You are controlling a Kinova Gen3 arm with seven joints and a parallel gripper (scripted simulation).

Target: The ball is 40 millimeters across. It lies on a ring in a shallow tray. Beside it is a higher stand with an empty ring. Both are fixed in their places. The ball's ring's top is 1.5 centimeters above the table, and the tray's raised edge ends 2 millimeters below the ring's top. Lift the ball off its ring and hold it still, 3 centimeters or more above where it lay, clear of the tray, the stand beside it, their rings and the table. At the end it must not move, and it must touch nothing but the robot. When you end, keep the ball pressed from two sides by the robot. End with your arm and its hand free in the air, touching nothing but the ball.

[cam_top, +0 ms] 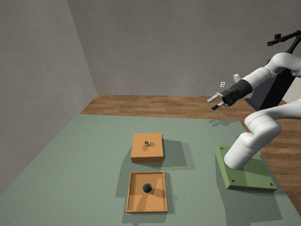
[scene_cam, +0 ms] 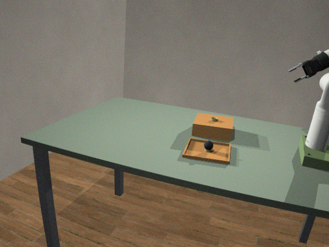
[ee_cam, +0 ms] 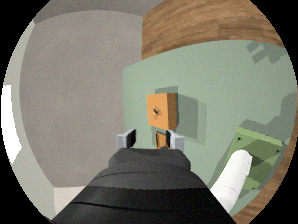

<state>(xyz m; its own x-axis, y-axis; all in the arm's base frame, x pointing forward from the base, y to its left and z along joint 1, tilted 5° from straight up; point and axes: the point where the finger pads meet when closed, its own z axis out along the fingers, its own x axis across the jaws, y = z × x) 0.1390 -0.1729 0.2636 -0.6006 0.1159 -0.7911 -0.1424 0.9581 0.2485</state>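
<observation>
Now: the dark ball 340 mm ahead of my hand, 290 mm to the left of it and 310 mm below it. Also, from my hand: shallow orange tray (340 mm ahead, 290 mm to the left, 330 mm below); orange stand (360 mm ahead, 40 mm to the left, 290 mm below).
</observation>
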